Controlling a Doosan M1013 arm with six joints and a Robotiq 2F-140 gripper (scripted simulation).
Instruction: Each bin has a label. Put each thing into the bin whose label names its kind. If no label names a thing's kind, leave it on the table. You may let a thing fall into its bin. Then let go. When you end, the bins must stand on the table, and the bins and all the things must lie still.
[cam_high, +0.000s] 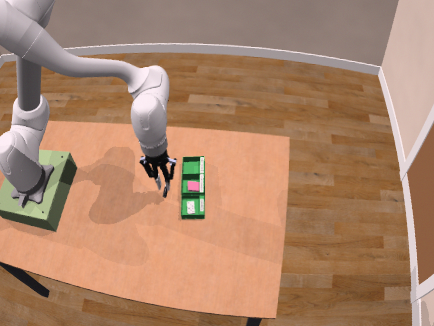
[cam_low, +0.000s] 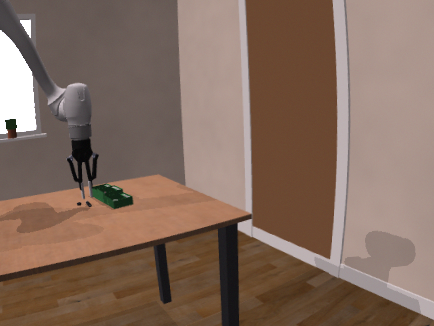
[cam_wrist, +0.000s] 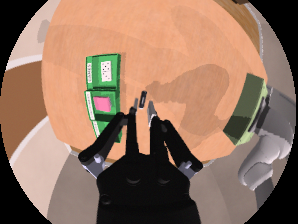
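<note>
Now: hand 60 mm above the black bar. From my hand the other things lie so: small dark piece 60 mm below, 30 mm to the left, 30 mm behind; pink block 110 mm ahead, 50 mm below, 30 mm to the left; small white piece 90 mm ahead, 50 mm below, 30 mm to the left.
</note>
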